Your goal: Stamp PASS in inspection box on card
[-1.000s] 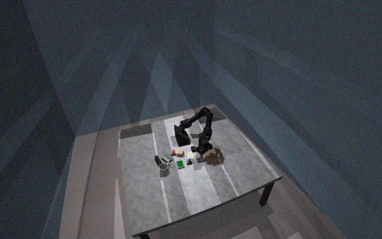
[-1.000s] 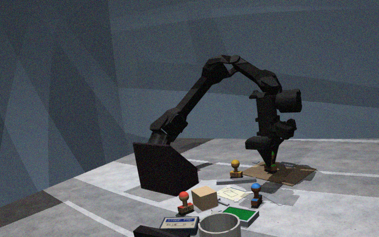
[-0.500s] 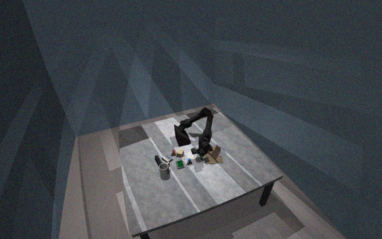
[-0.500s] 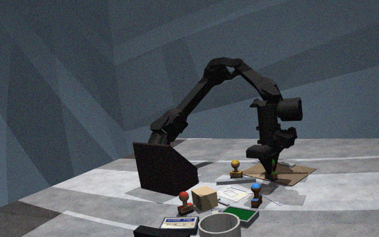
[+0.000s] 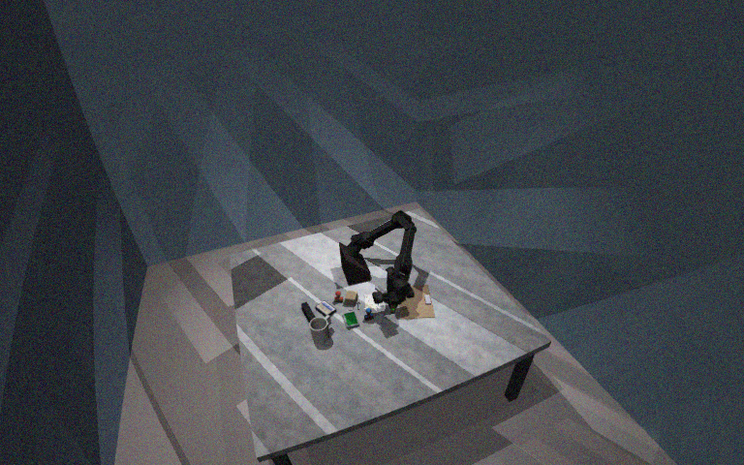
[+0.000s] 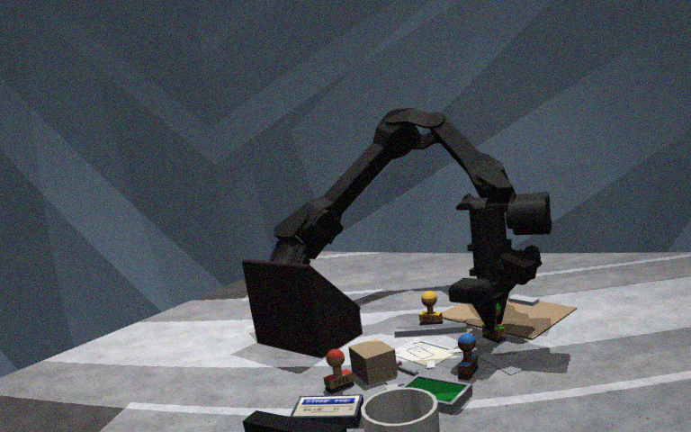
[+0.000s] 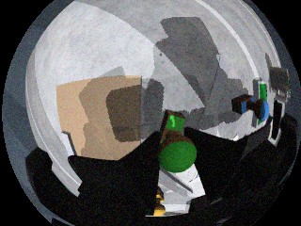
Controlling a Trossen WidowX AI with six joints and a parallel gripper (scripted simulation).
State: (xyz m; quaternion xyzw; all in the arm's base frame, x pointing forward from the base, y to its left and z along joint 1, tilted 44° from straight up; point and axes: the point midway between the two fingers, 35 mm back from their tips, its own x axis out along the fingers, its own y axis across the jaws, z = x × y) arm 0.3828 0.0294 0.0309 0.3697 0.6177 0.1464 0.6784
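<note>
My gripper tip is now right at the green-knobbed stamp. The rest, counted from my gripper tip: grey bar 120 mm behind, 30 mm to the left, 20 mm below; then card 110 mm behind, 60 mm to the right, 30 mm below; then blue-knobbed stamp 20 mm behind, 120 mm to the right, 10 mm below.
</note>
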